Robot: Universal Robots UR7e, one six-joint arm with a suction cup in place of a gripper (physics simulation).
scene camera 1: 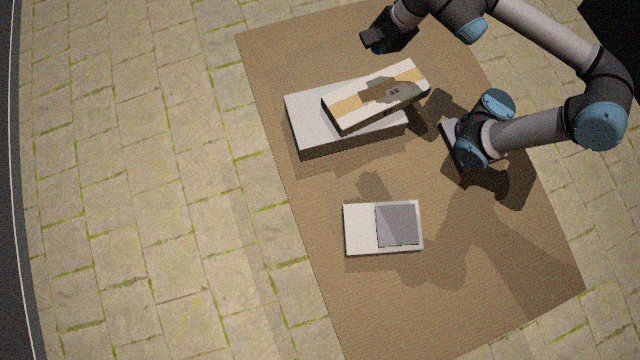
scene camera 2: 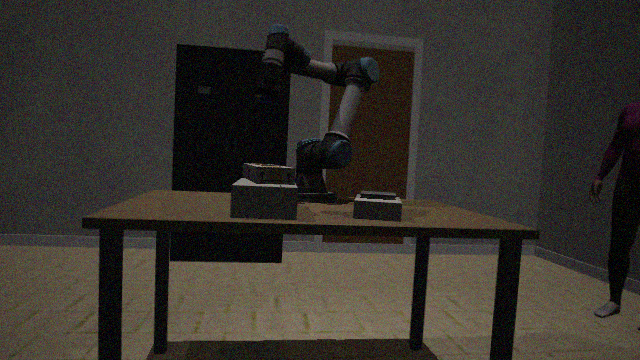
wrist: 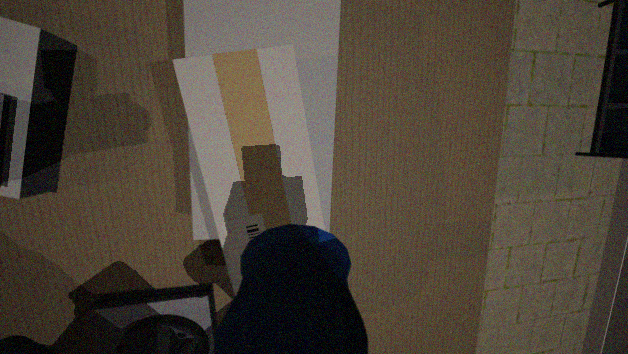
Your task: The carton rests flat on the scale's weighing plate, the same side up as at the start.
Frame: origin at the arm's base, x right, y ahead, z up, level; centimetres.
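Seen in the pictures: hand, its tool point: (scene camera 1: 376, 49) (scene camera 2: 264, 105) (wrist: 296, 268); arm's base, origin of its link: (scene camera 2: 309, 192) (wrist: 165, 349).
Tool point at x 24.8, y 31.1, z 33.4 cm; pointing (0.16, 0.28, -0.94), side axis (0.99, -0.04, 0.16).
Note:
Pixels of each thing's middle, then the offset from my tool point to it.
- carton, middle of its body: (wrist: 266, 192) (scene camera 1: 376, 95) (scene camera 2: 266, 172) dz -24.2, dx -2.1, dy -2.7 cm
- larger white block, middle of its body: (wrist: 266, 117) (scene camera 1: 344, 115) (scene camera 2: 265, 196) dz -31.8, dx -0.8, dy +7.6 cm
- scale, middle of its body: (scene camera 1: 382, 228) (scene camera 2: 377, 204) dz -33.0, dx -39.5, dy +13.8 cm
The carton (scene camera 1: 367, 97) (scene camera 2: 270, 174) (wrist: 250, 110), white with an orange tape strip and a small printed mark on top, lies flat and askew on a larger white block (scene camera 1: 311, 127) (scene camera 2: 263, 201) (wrist: 265, 22). The scale (scene camera 1: 359, 229) (scene camera 2: 377, 210) (wrist: 20, 60) stands apart on the table; its grey weighing plate (scene camera 1: 398, 225) (scene camera 2: 378, 194) is bare. My suction gripper (scene camera 1: 377, 49) (wrist: 296, 250) is off, open and empty, above the carton with a gap. In the wrist view its blue cup hides the carton's near end. In scene camera 2 it is dark against a cabinet.
The wooden table (scene camera 1: 390, 310) (scene camera 2: 310, 226) carries the block, the scale and my arm's base (scene camera 1: 450, 132). A dark cabinet (scene camera 2: 225, 135) and a brown door (scene camera 2: 382, 135) stand behind. A person (scene camera 2: 627, 165) stands at the right.

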